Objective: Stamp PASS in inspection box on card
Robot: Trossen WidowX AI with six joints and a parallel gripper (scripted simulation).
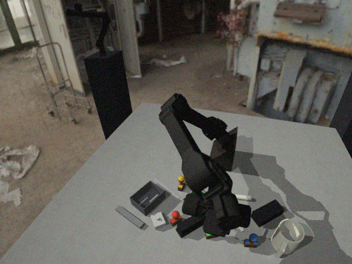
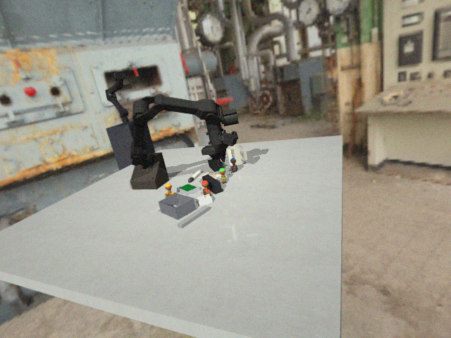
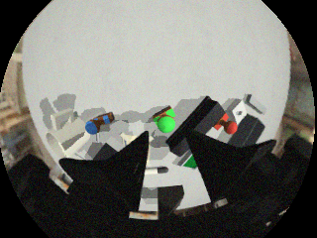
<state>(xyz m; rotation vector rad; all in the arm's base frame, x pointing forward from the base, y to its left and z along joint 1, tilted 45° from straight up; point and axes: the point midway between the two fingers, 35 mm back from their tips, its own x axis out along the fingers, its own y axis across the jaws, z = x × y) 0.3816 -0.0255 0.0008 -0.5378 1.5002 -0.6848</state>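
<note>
The green-knobbed stamp is 60 mm below my gripper tip. Also, from my gripper tip: blue-knobbed stamp (130 mm to the left, 60 mm below, 10 mm ahead); then long black block (70 mm below, 60 mm to the right, 40 mm behind); then red-knobbed stamp (130 mm to the right, 60 mm below, 30 mm behind).
</note>
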